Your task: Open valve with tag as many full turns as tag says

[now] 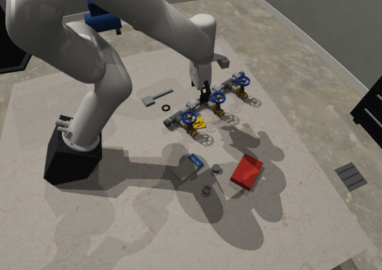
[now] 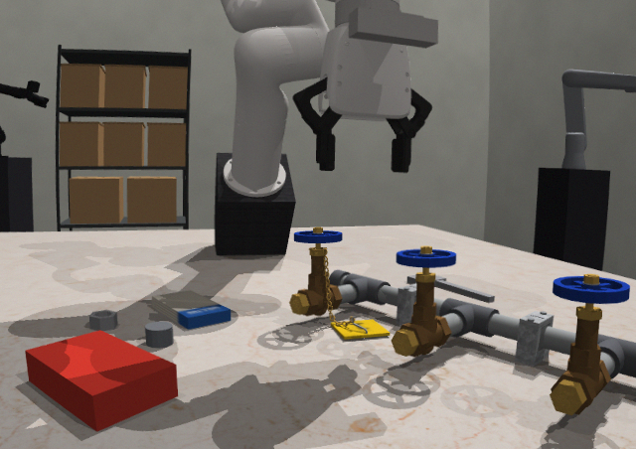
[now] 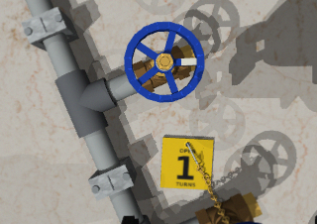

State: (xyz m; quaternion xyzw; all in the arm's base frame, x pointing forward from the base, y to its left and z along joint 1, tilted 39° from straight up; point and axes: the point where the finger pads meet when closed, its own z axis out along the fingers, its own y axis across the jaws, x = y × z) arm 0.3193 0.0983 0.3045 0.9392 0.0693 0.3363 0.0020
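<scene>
My hand is 20 cm above the yellow tag and 1 cm short of it. From my hand the other things lie so: grey paddle 20 cm below, 19 cm to the left, 18 cm behind; then blue-labelled grey pack 21 cm to the right, 19 cm below, 8 cm behind; then red block 27 cm to the right, 19 cm below, 14 cm ahead.
</scene>
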